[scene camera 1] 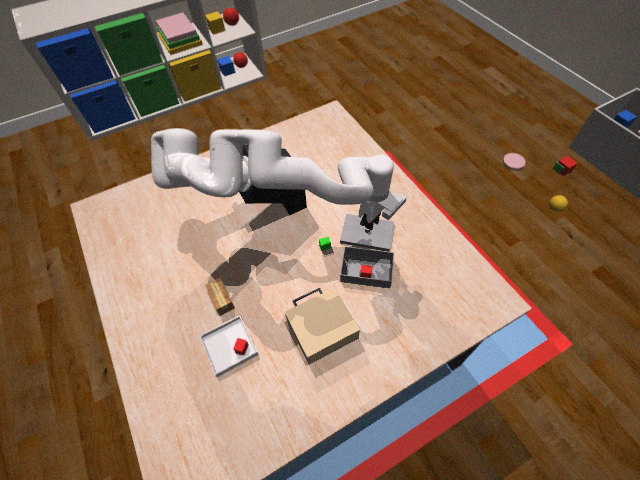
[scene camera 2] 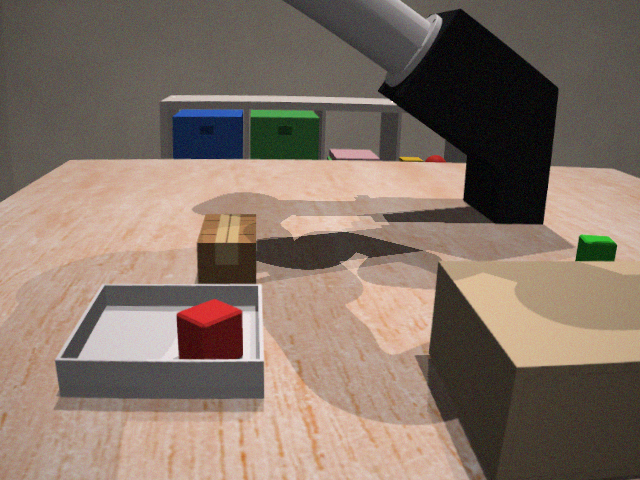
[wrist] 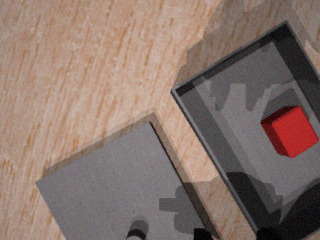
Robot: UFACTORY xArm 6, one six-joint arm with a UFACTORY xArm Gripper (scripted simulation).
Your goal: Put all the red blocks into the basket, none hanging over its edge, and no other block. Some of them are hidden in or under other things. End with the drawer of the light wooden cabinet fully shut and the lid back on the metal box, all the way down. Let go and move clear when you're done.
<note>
In view: a grey basket [scene camera 2: 131,329], a light wooden cabinet [scene camera 2: 532,353], a brown cardboard box [scene camera 2: 226,247], a green block [scene camera 2: 590,247], a grey lid [scene camera 1: 353,233], a red block [wrist: 285,128], a red block [scene camera 2: 212,330] and a metal box [scene camera 1: 381,261].
The grey basket also shows in scene camera 1 [scene camera 1: 220,341]. The light wooden cabinet also shows in scene camera 1 [scene camera 1: 323,324]. The grey lid is seen too in the wrist view [wrist: 130,181]. The wrist view does not show the grey basket: it is out of frame. The wrist view does not show the light wooden cabinet: it is out of frame.
</note>
